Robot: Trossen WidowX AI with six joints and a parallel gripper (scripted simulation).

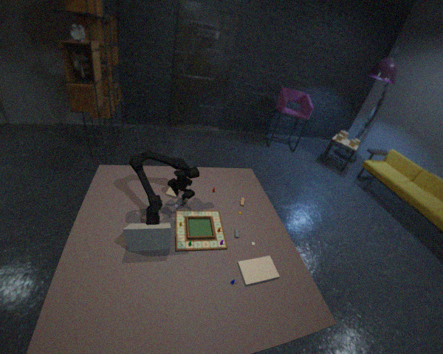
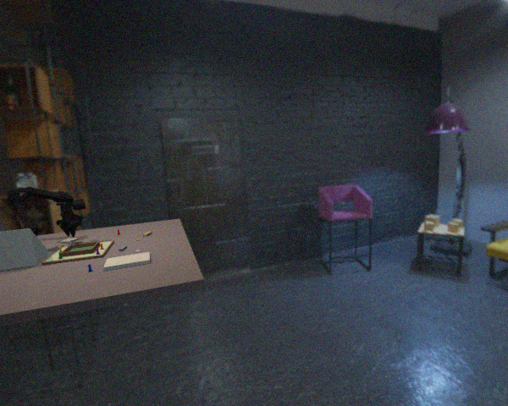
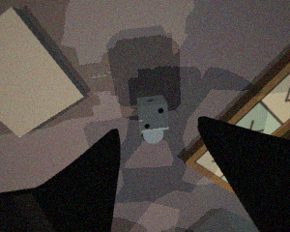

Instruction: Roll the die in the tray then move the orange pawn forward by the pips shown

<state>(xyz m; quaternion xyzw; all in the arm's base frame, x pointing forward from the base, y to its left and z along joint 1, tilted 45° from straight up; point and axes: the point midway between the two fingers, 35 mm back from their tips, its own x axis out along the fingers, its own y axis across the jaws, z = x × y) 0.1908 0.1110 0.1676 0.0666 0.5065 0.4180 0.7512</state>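
My gripper tip is 4 cm above the die. Round my gripper tip: green tray (7 cm ahead, 23 cm to the right, 5 cm below); red pawn (27 cm ahead, 8 cm to the left, 4 cm below); small pale card (3 cm behind, 11 cm to the left, 5 cm below).
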